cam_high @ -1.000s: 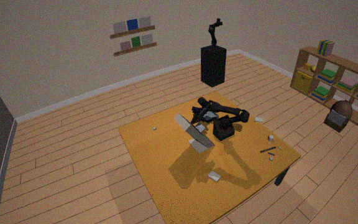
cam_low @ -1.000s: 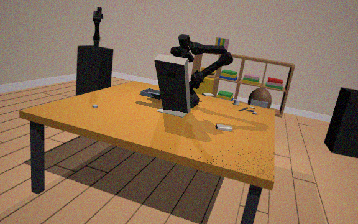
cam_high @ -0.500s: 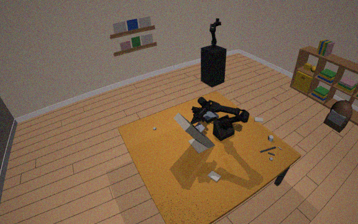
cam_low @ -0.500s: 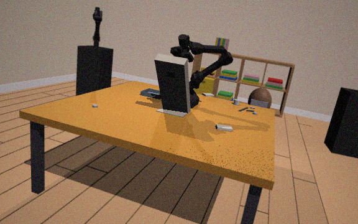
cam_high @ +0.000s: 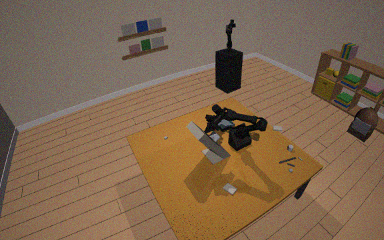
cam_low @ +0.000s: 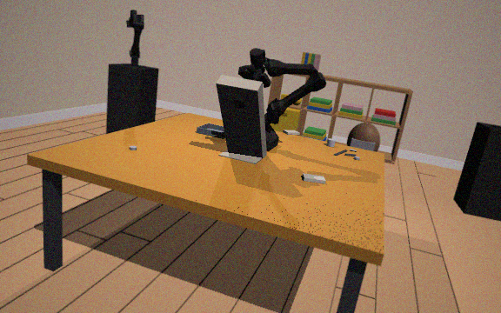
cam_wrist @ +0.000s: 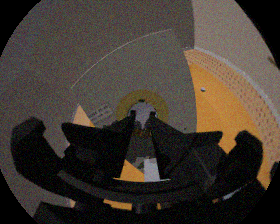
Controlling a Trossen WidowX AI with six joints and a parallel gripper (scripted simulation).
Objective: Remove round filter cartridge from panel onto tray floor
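My gripper tip is now 1 cm short of the round filter cartridge and 1 cm above it. From my gripper tip the other things lie so: grey service panel (12 cm below, 4 cm behind); tray (42 cm behind, 28 cm below, 25 cm to the right).
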